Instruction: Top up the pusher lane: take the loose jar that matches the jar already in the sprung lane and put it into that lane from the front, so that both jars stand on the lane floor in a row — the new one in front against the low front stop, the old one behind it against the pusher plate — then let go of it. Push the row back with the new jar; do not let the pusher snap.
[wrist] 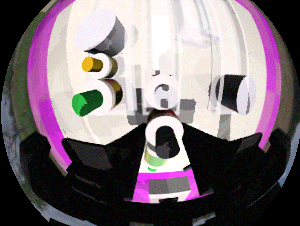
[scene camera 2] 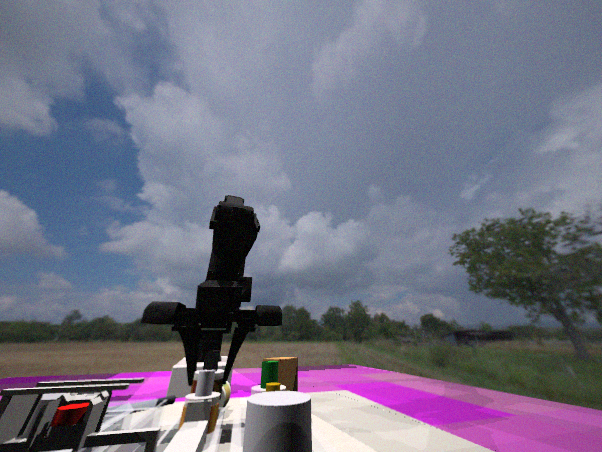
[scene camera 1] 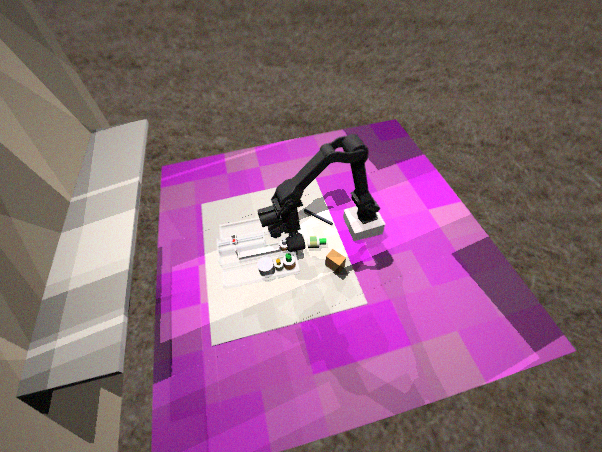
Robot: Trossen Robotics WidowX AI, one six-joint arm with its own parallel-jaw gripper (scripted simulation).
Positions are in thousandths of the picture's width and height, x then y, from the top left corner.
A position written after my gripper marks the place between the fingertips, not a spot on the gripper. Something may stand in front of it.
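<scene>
Scene camera 2 gives me a look at my gripper (scene camera 2: 345, 851). I can see the gripper (wrist: 545, 560) from the wrist as well, and scene camera 1 shows me the same gripper (scene camera 1: 489, 532). There is a grey-capped jar (scene camera 2: 340, 864) too, and the wrist view also shows me that jar (wrist: 542, 409). In that wrist view I see a grey cylinder (wrist: 318, 153), and also another grey cylinder (wrist: 798, 409).
</scene>
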